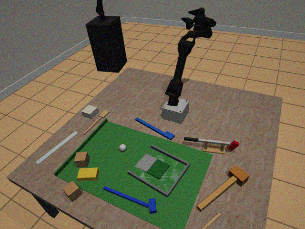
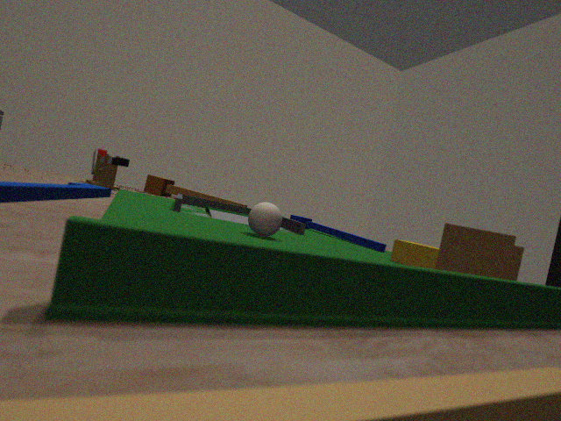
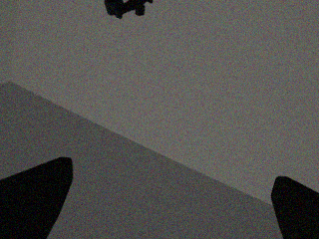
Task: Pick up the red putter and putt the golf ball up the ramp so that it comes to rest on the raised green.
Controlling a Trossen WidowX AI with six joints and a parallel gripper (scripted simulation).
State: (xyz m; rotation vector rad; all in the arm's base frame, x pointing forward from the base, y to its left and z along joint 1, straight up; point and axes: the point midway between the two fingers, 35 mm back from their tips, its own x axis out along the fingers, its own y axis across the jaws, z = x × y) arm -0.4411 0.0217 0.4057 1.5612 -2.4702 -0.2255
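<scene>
My gripper tip is now 710 mm short of the red putter, 280 mm to the right of it and 450 mm above it. From my gripper tip the other things lie so: green mat (920 mm ahead, 110 mm to the right, 510 mm below); white block (570 mm ahead, 570 mm to the right, 480 mm below); white golf ball (830 mm ahead, 210 mm to the right, 480 mm below).
</scene>
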